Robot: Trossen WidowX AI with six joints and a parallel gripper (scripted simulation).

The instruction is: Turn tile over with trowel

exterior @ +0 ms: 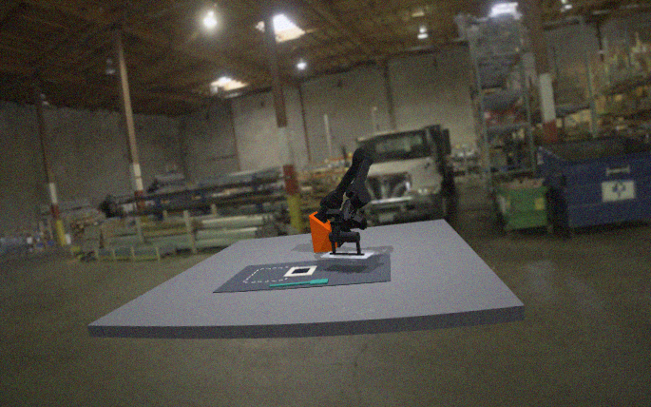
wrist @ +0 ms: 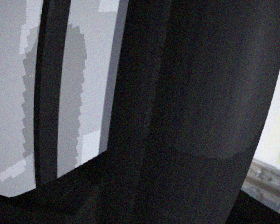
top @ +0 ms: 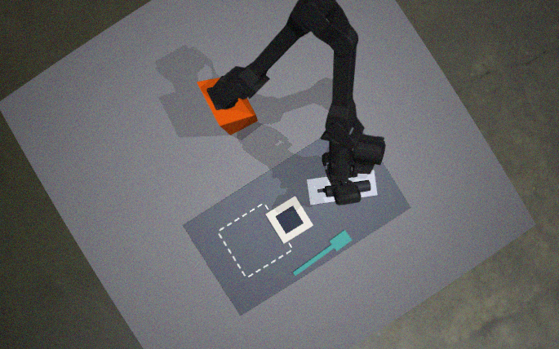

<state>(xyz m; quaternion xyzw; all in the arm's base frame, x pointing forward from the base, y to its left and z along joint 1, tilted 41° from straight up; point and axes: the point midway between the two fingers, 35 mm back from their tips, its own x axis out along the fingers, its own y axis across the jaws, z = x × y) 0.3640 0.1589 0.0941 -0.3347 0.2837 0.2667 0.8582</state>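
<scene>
Right now my gripper tip is 160 mm to the left of the tile and 100 mm above it. Also, from my gripper tip: dark mat (10 mm ahead, 130 mm to the right, 120 mm below); teal trowel (140 mm ahead, 90 mm to the right, 100 mm below).
</scene>
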